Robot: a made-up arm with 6 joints.
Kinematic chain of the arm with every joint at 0, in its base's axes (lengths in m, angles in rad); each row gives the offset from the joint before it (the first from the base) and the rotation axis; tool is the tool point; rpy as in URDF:
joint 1: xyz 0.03 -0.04 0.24 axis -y
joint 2: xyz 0.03 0.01 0 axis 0.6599 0.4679 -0.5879
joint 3: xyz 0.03 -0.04 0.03 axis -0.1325 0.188 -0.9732
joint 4: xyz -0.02 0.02 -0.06 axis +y
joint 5: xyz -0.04 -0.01 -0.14 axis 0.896 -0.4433 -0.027
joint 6: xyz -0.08 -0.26 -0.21 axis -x
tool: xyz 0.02 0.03 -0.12 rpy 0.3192 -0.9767 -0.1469
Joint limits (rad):
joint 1: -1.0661..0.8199
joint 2: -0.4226..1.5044
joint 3: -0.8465..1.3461
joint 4: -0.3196..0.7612
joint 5: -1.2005..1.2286
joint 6: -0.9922..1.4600
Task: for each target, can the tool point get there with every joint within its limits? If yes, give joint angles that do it. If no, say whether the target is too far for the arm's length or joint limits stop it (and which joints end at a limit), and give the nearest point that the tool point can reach.
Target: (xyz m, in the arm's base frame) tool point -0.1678 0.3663 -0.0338
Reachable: yes | joints 0.6037 1.3407 0.6907 -0.0903 -0.0466 -0.1865
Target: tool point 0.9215 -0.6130 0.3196
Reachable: no: too far | nearest point 0.5709 -0.3765 0.2626 | short by 0.427 m
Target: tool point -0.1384 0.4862 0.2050
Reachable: yes | joints -0.4029 1.0100 0.5925 0.6650 0.8790 0.0527
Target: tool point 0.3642 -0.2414 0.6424
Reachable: no: joint limits stop it (at a limit: joint 2, joint 3, joint 4, joint 5) | nearest point 0.2973 -0.2428 0.5619 | short by 0.105 m
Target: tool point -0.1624 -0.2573 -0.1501
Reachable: yes | joints 0.1515 1.0637 -0.5999 0.2810 -0.9532 0.4024
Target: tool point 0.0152 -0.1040 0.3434
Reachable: no: joint limits stop it (at a limit: joint 1, joint 2, joint 4, joint 5, joint 6) | nearest point -0.0493 -0.1507 0.4752 | short by 0.154 m
